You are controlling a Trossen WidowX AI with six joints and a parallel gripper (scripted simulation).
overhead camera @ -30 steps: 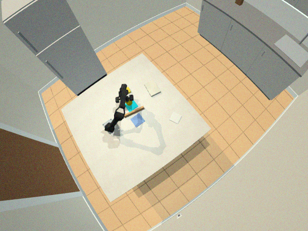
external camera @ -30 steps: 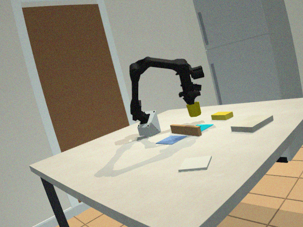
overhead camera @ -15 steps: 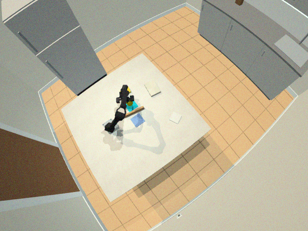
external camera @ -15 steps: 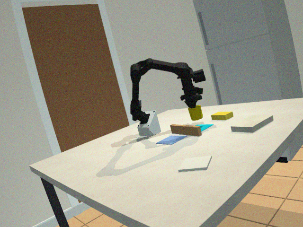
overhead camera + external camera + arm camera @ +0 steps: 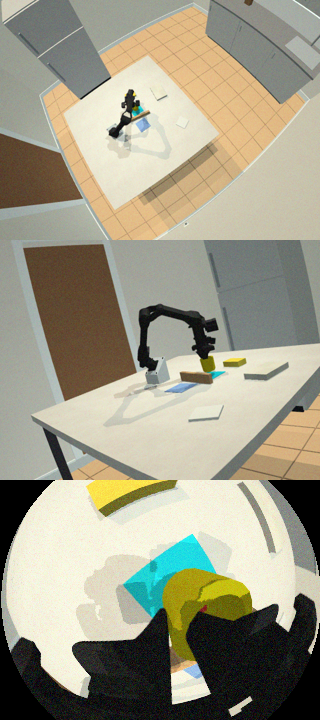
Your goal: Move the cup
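My gripper tip is now 7 cm above the cyan pad, 2 cm to the left of it and 2 cm short of it. Also, from my gripper tip: yellow block: 16 cm to the left, 7 cm ahead, 5 cm below; then yellow cup: 2 cm to the right, 2 cm ahead; then wooden bar: 11 cm to the right, 5 cm below.
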